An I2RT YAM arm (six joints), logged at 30 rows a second.
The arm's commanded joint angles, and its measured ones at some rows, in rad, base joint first. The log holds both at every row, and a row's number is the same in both.
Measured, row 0:
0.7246, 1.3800, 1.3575, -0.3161, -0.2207, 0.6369
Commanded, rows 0 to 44:
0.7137, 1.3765, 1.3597, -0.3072, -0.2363, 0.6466
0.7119, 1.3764, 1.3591, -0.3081, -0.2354, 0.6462
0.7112, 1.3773, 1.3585, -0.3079, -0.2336, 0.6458
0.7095, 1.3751, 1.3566, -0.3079, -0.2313, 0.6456
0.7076, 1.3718, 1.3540, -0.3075, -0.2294, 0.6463
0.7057, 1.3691, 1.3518, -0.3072, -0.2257, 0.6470
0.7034, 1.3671, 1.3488, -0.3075, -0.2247, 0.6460
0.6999, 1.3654, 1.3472, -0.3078, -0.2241, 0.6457
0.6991, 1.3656, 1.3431, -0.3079, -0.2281, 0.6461
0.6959, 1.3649, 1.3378, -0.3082, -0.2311, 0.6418
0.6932, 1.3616, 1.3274, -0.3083, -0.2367, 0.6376
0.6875, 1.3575, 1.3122, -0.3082, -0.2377, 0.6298
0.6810, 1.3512, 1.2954, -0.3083, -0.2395, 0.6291
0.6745, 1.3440, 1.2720, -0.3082, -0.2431, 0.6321
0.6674, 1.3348, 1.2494, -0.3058, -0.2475, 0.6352
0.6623, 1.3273, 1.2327, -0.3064, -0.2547, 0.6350
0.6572, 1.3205, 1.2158, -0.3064, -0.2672, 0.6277
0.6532, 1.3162, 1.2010, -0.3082, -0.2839, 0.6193
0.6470, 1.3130, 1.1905, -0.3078, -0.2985, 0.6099
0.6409, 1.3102, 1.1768, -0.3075, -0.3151, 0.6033
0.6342, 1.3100, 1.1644, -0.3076, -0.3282, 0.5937
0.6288, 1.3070, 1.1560, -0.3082, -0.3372, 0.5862
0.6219, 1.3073, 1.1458, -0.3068, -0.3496, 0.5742
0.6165, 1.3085, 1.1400, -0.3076, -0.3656, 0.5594
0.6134, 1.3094, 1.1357, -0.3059, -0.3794, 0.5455
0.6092, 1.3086, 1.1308, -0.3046, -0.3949, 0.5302
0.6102, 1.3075, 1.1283, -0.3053, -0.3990, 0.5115
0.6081, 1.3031, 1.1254, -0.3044, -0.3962, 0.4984
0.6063, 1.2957, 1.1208, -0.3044, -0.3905, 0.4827
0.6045, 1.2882, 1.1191, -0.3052, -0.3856, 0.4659
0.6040, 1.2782, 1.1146, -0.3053, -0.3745, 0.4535
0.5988, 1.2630, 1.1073, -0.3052, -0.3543, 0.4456
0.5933, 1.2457, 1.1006, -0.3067, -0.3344, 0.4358
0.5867, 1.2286, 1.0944, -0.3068, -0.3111, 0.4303
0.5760, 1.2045, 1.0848, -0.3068, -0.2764, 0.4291
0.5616, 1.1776, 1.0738, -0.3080, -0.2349, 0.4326
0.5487, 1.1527, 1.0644, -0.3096, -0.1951, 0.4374
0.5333, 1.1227, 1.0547, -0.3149, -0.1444, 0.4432
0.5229, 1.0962, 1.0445, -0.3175, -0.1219, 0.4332
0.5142, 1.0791, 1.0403, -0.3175, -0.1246, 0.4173
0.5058, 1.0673, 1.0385, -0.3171, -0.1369, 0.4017
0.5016, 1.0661, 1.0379, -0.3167, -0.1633, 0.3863
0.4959, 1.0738, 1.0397, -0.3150, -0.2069, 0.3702
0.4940, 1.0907, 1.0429, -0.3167, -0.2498, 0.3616
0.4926, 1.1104, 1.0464, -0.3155, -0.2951, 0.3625
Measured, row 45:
0.4957, 1.0698, 1.0489, -0.3119, -0.2188, 0.4107
